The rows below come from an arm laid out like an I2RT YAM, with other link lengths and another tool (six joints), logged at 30 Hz.
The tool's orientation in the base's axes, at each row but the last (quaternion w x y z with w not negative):
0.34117, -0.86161, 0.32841, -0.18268
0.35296, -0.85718, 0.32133, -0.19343
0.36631, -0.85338, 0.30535, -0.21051
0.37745, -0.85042, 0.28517, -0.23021
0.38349, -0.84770, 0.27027, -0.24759
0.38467, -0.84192, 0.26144, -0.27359
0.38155, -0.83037, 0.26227, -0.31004
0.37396, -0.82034, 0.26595, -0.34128
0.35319, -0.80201, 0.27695, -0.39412
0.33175, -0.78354, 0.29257, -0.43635
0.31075, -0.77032, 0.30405, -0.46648
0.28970, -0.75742, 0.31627, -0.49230
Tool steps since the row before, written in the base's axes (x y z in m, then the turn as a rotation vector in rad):
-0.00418, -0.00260, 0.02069, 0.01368, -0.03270, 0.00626
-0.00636, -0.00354, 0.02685, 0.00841, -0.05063, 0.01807
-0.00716, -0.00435, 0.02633, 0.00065, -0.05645, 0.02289
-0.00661, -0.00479, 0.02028, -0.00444, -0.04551, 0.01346
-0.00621, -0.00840, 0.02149, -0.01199, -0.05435, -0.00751
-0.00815, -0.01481, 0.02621, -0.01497, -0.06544, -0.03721
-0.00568, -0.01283, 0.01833, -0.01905, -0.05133, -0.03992
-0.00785, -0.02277, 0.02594, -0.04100, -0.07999, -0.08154
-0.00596, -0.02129, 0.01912, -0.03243, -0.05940, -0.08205
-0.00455, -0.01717, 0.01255, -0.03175, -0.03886, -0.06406
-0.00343, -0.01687, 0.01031, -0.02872, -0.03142, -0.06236
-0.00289, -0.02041, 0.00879, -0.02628, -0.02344, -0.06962
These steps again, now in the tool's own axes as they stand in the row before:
0.00067, -0.01137, -0.01796, 0.03297, 0.00757, -0.01231
0.00068, -0.01502, -0.02340, 0.04274, 0.01089, -0.03186
0.00132, -0.01485, -0.02326, 0.04170, 0.01328, -0.04238
0.00190, -0.01098, -0.01881, 0.02911, 0.01611, -0.03413
0.00547, -0.01048, -0.02077, 0.02486, 0.03953, -0.03120
0.01062, -0.01045, -0.02740, 0.02224, 0.06999, -0.02231
0.01059, -0.00614, -0.01957, 0.00917, 0.06490, -0.01718
0.02020, -0.00602, -0.02844, 0.00023, 0.11856, -0.02593
0.02054, -0.00131, -0.02076, -0.01027, 0.10524, -0.01144
0.01695, 0.00149, -0.01355, -0.01653, 0.07868, -0.01259
0.01695, 0.00324, -0.01024, -0.02012, 0.07221, -0.00902
0.01963, 0.00687, -0.00834, -0.02953, 0.07214, -0.00321

